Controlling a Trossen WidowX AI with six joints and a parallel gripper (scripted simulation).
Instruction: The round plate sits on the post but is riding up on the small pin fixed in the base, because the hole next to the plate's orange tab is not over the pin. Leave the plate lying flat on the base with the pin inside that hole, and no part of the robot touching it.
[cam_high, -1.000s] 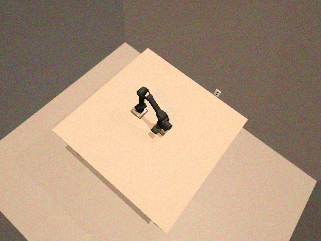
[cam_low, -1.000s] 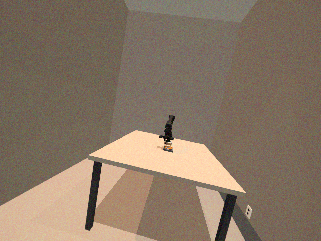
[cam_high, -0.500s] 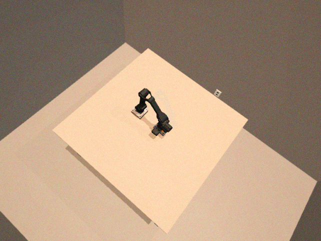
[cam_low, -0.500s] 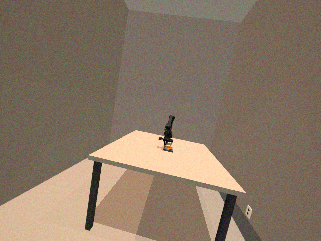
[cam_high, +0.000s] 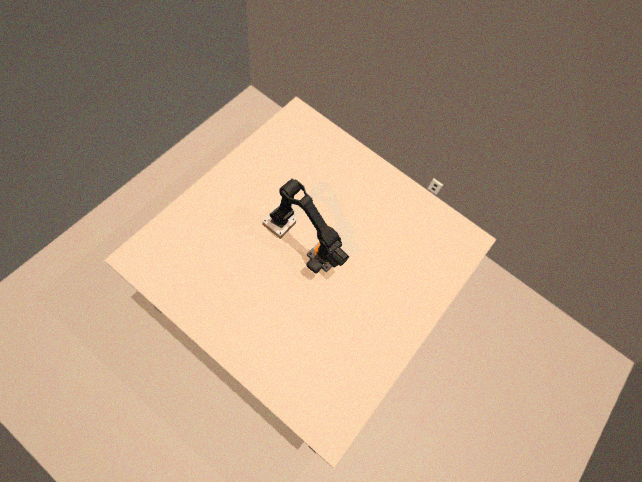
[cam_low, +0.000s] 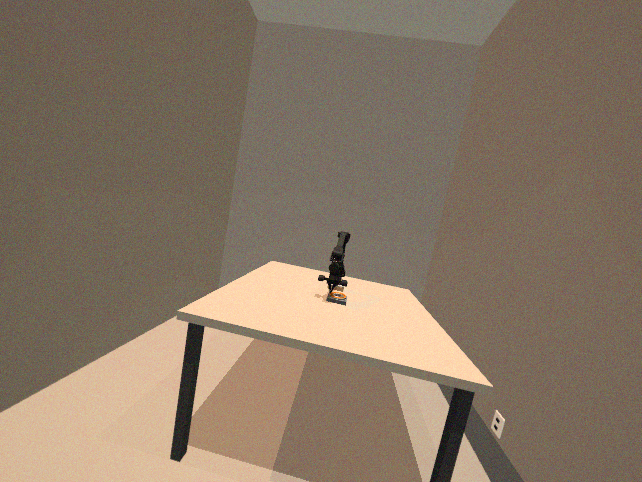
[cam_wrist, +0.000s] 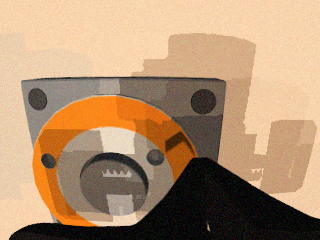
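The square grey base is 50 mm to the left of my gripper tip, 20 mm below it and 10 mm behind it.
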